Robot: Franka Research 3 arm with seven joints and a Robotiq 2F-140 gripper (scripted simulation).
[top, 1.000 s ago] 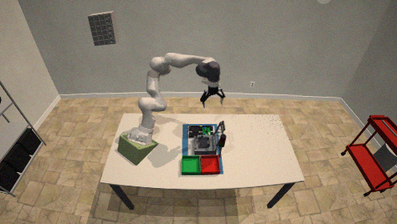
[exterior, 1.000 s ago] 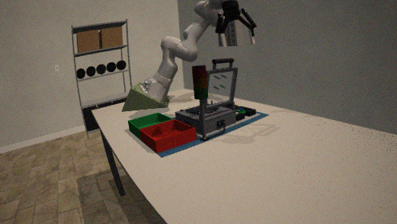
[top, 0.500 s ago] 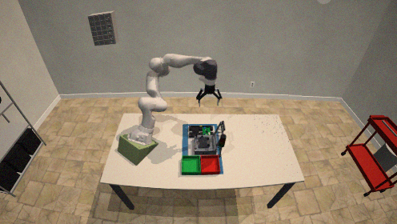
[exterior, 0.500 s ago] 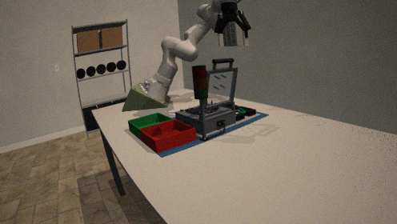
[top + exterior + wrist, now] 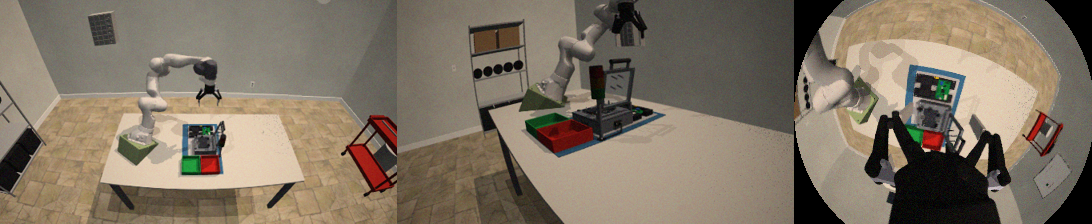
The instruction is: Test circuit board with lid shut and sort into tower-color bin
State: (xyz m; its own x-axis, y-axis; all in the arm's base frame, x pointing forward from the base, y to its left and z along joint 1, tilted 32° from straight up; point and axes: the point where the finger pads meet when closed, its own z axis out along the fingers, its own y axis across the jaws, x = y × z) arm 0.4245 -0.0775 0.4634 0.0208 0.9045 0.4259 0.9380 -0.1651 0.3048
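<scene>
The green circuit board lies 310 mm below my hand. From my hand the other things lie so: plate (40 mm behind, 160 mm to the right, 260 mm below); red bin (10 mm behind, 370 mm to the right, 320 mm below); clear lid (80 mm ahead, 170 mm to the right, 150 mm below).
</scene>
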